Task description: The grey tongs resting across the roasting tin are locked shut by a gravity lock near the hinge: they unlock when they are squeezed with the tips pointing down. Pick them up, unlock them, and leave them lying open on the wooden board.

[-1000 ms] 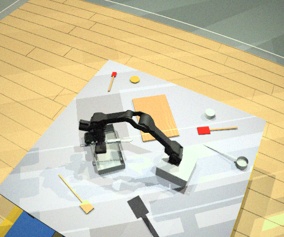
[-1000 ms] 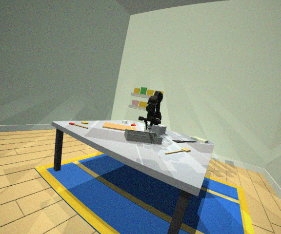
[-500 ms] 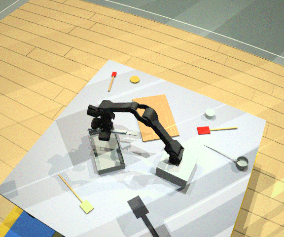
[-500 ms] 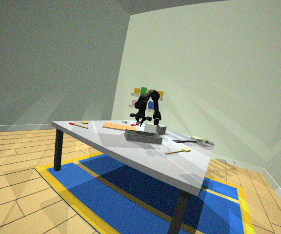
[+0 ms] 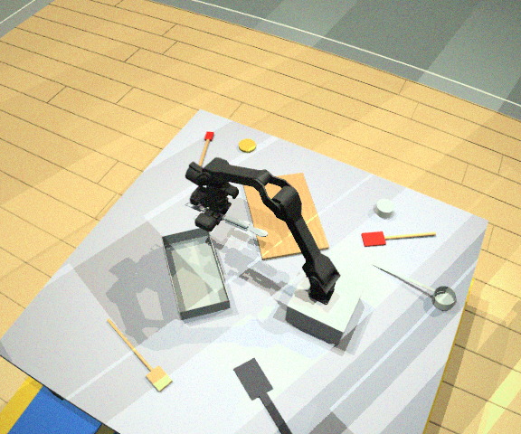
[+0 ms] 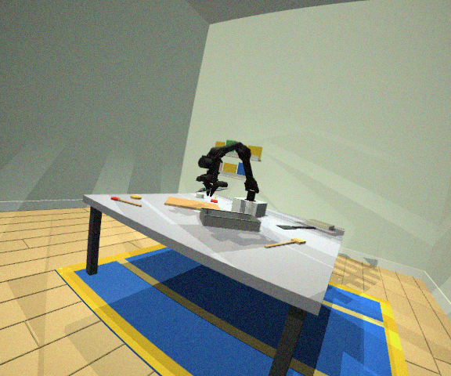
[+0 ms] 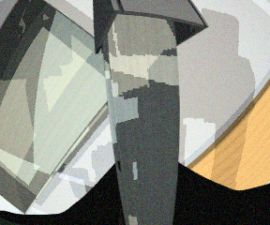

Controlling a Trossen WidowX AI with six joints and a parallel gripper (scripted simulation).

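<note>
Right now my gripper tip is 15 cm past the wooden board, 22 cm to the left of it and 11 cm above it. The rest, counted from my gripper tip: roasting tin (16 cm to the left, 9 cm below); then dark spatula (40 cm behind, 43 cm to the left, 12 cm below).
</note>
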